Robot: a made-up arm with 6 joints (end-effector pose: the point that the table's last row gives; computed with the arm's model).
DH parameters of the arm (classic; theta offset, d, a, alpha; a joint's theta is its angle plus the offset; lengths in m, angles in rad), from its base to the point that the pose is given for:
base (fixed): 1.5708 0 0.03 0
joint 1: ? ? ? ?
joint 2: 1.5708 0 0.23 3.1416
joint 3: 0 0.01 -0.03 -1.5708
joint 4: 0 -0.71 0.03 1.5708
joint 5: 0 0.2 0.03 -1.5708
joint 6: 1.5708 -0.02 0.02 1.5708
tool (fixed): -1.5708 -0.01 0 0
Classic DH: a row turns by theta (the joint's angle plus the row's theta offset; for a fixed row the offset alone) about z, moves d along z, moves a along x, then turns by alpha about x.
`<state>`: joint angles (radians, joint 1 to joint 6).
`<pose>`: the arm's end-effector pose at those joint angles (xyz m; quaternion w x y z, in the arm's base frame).
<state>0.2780 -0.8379 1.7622 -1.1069 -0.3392 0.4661</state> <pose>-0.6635 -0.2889 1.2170 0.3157 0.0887 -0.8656 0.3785</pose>
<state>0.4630 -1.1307 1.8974 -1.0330 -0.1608 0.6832</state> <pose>-0.7743 -0.5118 0.8850 0.0647 0.1747 -0.9626 0.1967</pose>
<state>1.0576 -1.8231 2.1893 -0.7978 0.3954 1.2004</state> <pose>-0.2428 -0.7741 0.0101 0.3785 -0.6176 0.5961 0.3464</pose>
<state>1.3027 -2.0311 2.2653 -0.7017 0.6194 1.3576</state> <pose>0.0236 -0.6325 -0.1813 0.4266 -0.7133 0.2984 0.4692</pose>
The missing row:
joint 1: 1.5708 0.53 0.02 1.5708
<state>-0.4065 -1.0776 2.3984 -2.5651 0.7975 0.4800</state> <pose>-0.8316 0.5164 0.5703 0.0777 0.1530 -0.4960 0.8512</pose>
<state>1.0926 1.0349 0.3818 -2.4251 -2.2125 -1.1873</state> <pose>0.1894 0.6923 0.0898 0.4668 -0.1538 -0.8615 -0.1276</pose>
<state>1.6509 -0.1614 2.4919 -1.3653 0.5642 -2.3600</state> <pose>0.1799 -0.5310 1.2756 0.8858 0.0902 -0.2105 -0.4036</pose>
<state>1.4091 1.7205 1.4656 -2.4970 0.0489 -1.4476</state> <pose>0.0474 0.8931 0.1126 0.2096 -0.7400 -0.5363 0.3476</pose>
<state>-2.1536 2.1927 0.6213 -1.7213 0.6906 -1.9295</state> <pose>-0.0129 0.1239 -0.2960 0.5117 0.0401 0.7810 0.3558</pose>
